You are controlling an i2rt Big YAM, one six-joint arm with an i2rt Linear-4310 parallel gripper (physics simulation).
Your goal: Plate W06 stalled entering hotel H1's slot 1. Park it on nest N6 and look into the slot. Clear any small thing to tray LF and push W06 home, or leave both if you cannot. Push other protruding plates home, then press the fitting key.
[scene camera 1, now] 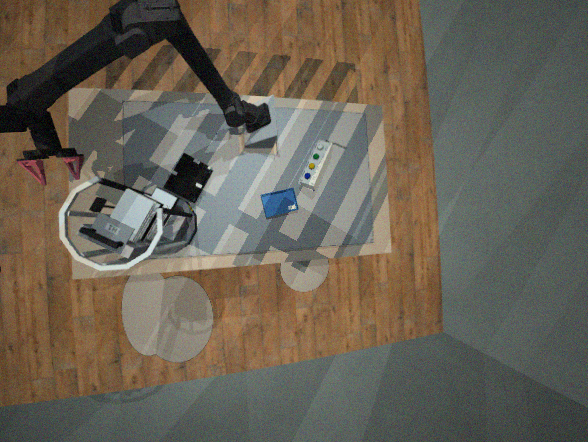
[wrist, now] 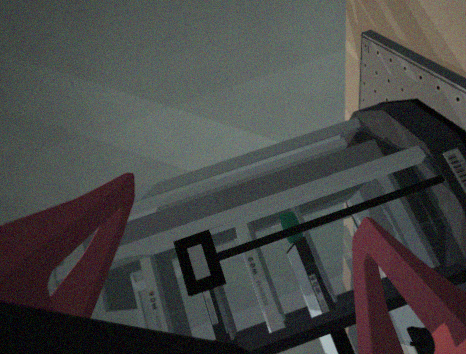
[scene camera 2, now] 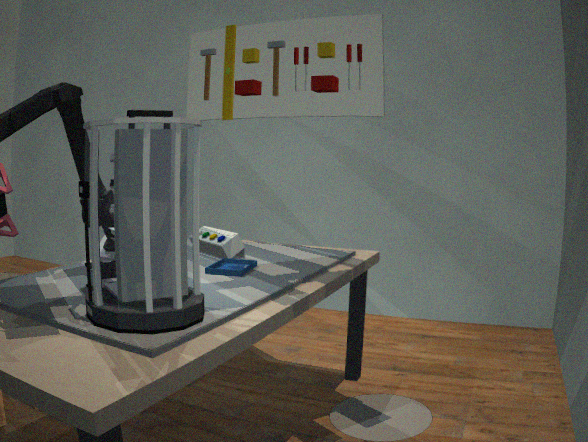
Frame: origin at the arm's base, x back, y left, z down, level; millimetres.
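Seen in the pictures: gripper, fingertip midpoint: (scene camera 1: 61,182) (wrist: 247,206) (scene camera 2: 12,214); arm's base, link origin: (scene camera 1: 258,118).
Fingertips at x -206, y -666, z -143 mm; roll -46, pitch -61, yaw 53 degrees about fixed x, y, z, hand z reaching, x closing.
Note:
Pixels of each thing's top centre, then the offset from my fingertips to it. "pt": a spot on its surface instead.
- Hotel H1, top centre: (wrist: 87,317) (scene camera 2: 141,112) (scene camera 1: 106,222) dx -167, dy +208, dz -187 mm
- small green thing, top centre: (wrist: 285,229) dx -174, dy +187, dz +53 mm
- blue tray, top centre: (scene camera 2: 231,263) (scene camera 1: 280,202) dx -157, dy +705, dz +202 mm
- key box, top centre: (scene camera 2: 215,229) (scene camera 1: 319,162) dx -16, dy +902, dz +136 mm
- cage's white top ring, surface spot: (scene camera 2: 145,120) pt dx -239, dy +111, dz -162 mm
- dark base, surface spot: (scene camera 2: 145,317) pt dx -236, dy +106, dz +187 mm
- black square block, top centre: (scene camera 2: 114,260) (scene camera 1: 186,176) dx +1, dy +341, dz +144 mm
- black rod with a square frame, surface spot: (wrist: 215,265) pt dx -85, dy +113, dz -28 mm
Hotel H1 (scene camera 1: 112,227) (scene camera 2: 150,215) stands inside a white-barred round cage at the table's left end. In the wrist view, several pale plate edges show behind the bars, among them one labelled plate (wrist: 262,292) and another labelled plate (wrist: 316,300); the labels are hard to read. A small green thing (wrist: 288,225) shows by the second one, partly behind a thin black rod. My gripper (scene camera 1: 60,180) (scene camera 2: 14,212) (wrist: 247,206) is open and empty, beside the cage and apart from it. A blue tray (scene camera 1: 275,204) (scene camera 2: 231,267) and a key box (scene camera 1: 316,164) (scene camera 2: 218,241) lie on the mat. Nest N6 cannot be told.
The cage's white top ring (scene camera 1: 62,225) (scene camera 2: 145,120) and dark base (scene camera 2: 145,317) surround the hotel. A black square block (scene camera 1: 188,178) lies beside it. A black rod with a square frame (wrist: 215,265) crosses the wrist view. A pale tilted block (scene camera 1: 263,137) stands by the arm's dark lower part.

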